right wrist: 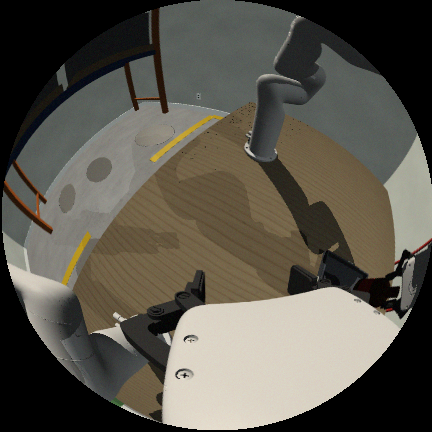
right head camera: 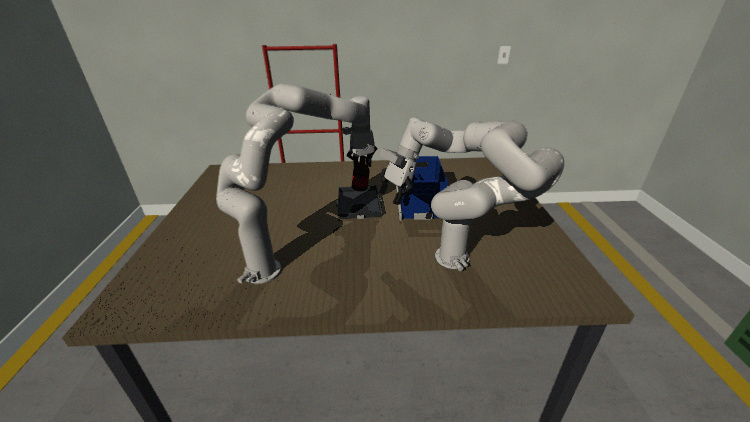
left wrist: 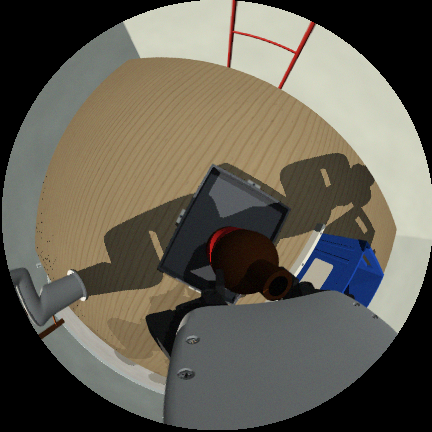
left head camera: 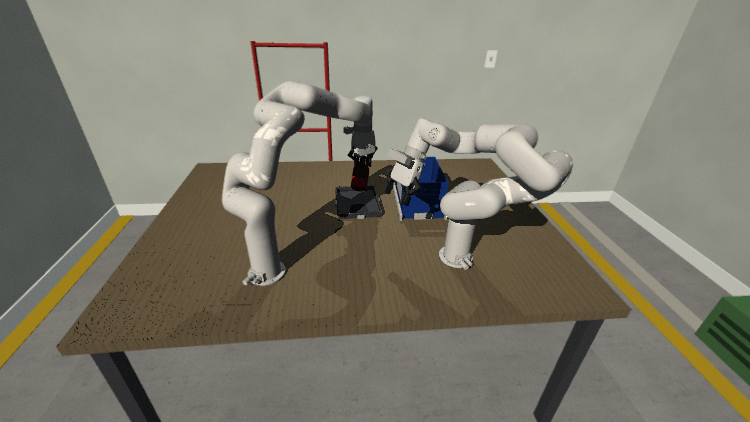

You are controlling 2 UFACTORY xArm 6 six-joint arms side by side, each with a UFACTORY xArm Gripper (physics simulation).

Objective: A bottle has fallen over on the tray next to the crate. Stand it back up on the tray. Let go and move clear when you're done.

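Places are measured from the left arm's base along level axes (x ahead, y left, z up), in millimetres.
Pixels of known places: left gripper, fingertip midpoint: (right wrist: 382, 292) (right head camera: 362, 167) (left wrist: 248, 281) (left head camera: 362, 167); right gripper, fingertip midpoint: (right wrist: 249, 282) (right head camera: 388, 198) (left head camera: 394, 198); left arm's base, link origin: (right wrist: 260, 150) (right head camera: 263, 271) (left wrist: 76, 284) (left head camera: 267, 273); right arm's base, link origin: (right head camera: 452, 257) (left head camera: 455, 257).
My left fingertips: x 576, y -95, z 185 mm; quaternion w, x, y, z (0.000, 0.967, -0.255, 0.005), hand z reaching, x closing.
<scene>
For each thing: its middle in the pictures, then the offset to it from my left fingertips.
- brown bottle with a red label, body centre: (left wrist: 243, 260) (right wrist: 376, 292) (left head camera: 360, 172) (right head camera: 361, 172) 6 mm ahead, 13 mm left, 30 mm down
- dark tray, body centre: (left wrist: 223, 239) (right wrist: 342, 292) (left head camera: 357, 201) (right head camera: 359, 201) 8 mm back, 23 mm left, 173 mm down
- blue crate, body centre: (left wrist: 324, 303) (right head camera: 420, 186) (left head camera: 419, 186) 125 mm ahead, 229 mm right, 98 mm down
A brown bottle with a red label (left head camera: 359, 181) (right head camera: 360, 181) (left wrist: 245, 260) (right wrist: 370, 291) hangs upright or nearly so, base down, above the dark tray (left head camera: 373, 214) (right head camera: 373, 214) (left wrist: 187, 245). Its base appears over the tray and apart from its floor. My left gripper (left head camera: 361, 159) (right head camera: 361, 157) (left wrist: 248, 281) is shut on the bottle's neck from above; the fingers are dark and partly hidden by its housing in the left wrist view. My right gripper (left head camera: 398, 193) (right head camera: 392, 193) (right wrist: 249, 282) is open and empty, to the right of the tray and at the crate's left side.
The blue crate (left head camera: 433, 173) (right head camera: 431, 167) (left wrist: 345, 260) stands right of the tray, partly behind my right gripper and arm. A red frame (left head camera: 290, 45) (right head camera: 299, 47) (left wrist: 230, 47) stands behind the table's far edge. Arm shadows fall across the table.
</scene>
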